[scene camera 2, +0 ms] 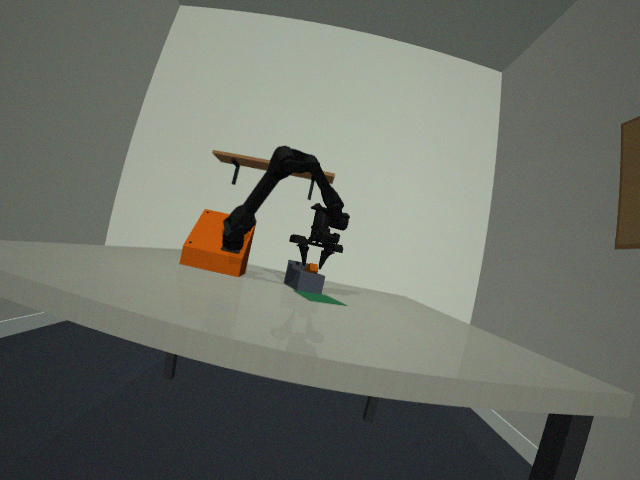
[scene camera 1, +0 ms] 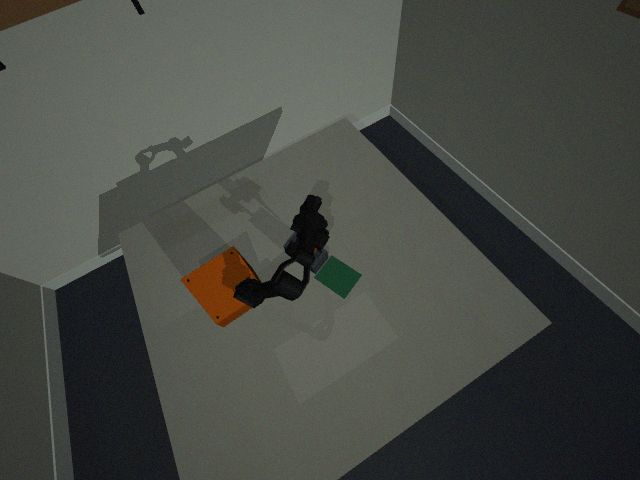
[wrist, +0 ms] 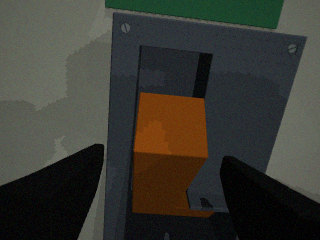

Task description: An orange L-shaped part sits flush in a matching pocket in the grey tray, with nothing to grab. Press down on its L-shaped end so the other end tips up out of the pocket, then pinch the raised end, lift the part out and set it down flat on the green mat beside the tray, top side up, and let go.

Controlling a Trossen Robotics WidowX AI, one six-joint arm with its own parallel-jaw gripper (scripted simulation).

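Note:
Gripper open, holding nothing; visible in the wrist view too. Orange L-shaped part visible. Green mat likewise.

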